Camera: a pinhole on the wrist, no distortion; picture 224 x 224 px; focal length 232.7 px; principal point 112.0 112.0 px. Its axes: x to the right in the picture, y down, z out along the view. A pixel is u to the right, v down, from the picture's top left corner.
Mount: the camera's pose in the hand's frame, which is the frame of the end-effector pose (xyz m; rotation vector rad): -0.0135 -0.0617 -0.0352 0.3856 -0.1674 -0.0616
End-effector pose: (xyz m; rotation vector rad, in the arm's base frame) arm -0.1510 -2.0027 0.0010 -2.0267 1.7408 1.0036
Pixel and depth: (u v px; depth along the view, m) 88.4 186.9 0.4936
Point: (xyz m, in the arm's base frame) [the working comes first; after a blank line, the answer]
In the camera's frame: -0.0501 0.1589 0.4936

-0.2156 -1.5824 -0.2592
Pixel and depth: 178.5 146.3 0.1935
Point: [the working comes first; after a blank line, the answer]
In the camera's frame: 0.0553 0.0285 0.1935

-0.0955 -1.8832 -0.1439
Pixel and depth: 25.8 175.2 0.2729
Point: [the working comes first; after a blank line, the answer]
In the camera's frame: -0.1011 0.0741 0.2729

-0.1471 -1.7236 -0.0751
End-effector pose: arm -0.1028 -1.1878 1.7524 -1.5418 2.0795 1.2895
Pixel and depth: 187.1 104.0 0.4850
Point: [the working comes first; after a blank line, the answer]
In the camera's frame: 0.1565 -0.0167 0.4850

-0.0151 -0.9128 1.3360
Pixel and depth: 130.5 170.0 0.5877
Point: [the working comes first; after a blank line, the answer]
In the camera's frame: 0.0467 0.1465 0.5877

-0.1123 -0.7224 1.3955
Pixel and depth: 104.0 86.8 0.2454
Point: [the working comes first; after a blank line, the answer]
In the camera's frame: -0.0084 -0.0266 0.2454

0.0246 -1.0189 1.6041
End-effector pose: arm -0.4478 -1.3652 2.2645 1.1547 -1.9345 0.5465
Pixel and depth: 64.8 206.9 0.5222
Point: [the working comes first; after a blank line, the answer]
In the camera's frame: -0.1059 0.2130 0.5222

-0.5629 -1.6344 1.8019
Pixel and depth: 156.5 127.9 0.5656
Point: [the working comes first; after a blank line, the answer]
In the camera's frame: 0.1082 0.0386 0.5656

-0.4460 -1.8390 1.9521
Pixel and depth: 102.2 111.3 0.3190
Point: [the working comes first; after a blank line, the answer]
In the camera's frame: -0.0134 -0.0010 0.3190

-0.3754 -1.5862 2.0429
